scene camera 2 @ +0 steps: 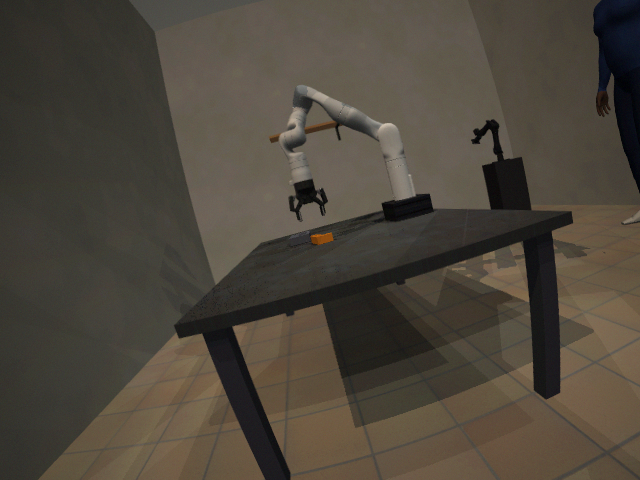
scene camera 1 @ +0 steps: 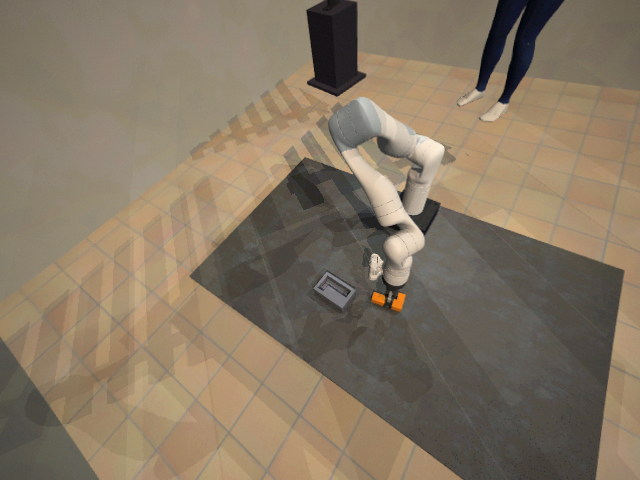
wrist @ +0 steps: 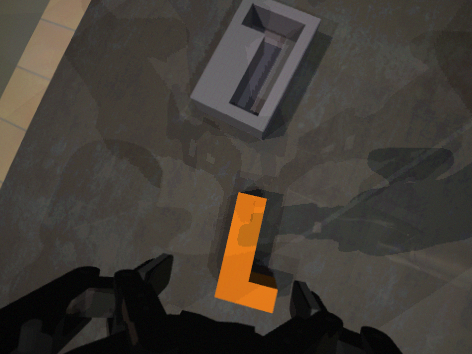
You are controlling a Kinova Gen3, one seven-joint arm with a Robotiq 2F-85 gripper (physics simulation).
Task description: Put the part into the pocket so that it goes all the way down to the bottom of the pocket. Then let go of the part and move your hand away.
My gripper is open, with nothing in its grasp. Also in view: an orange L-shaped block.
